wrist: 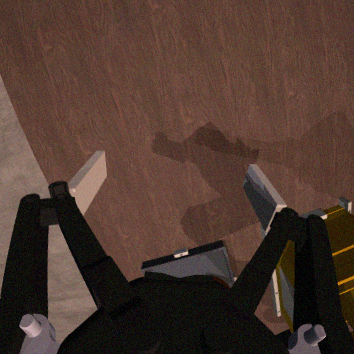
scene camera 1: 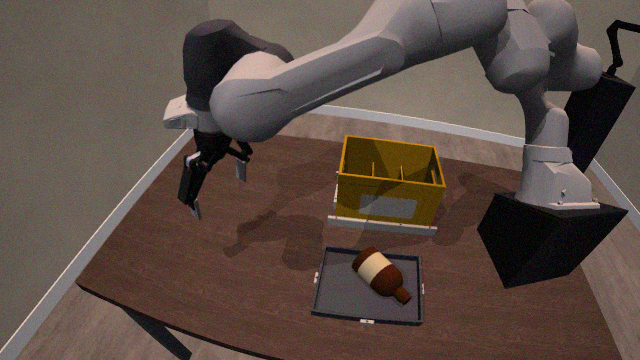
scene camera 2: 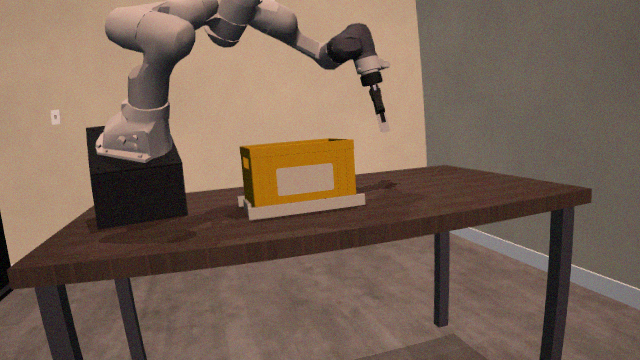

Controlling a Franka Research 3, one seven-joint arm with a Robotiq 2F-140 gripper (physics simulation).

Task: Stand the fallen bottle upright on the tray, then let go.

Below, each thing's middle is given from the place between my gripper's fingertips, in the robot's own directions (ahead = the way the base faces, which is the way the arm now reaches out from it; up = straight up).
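I find the brown bottle (scene camera 1: 377,271) with my hand 14 cm above it, 39 cm past it and 3 cm to the right of it.
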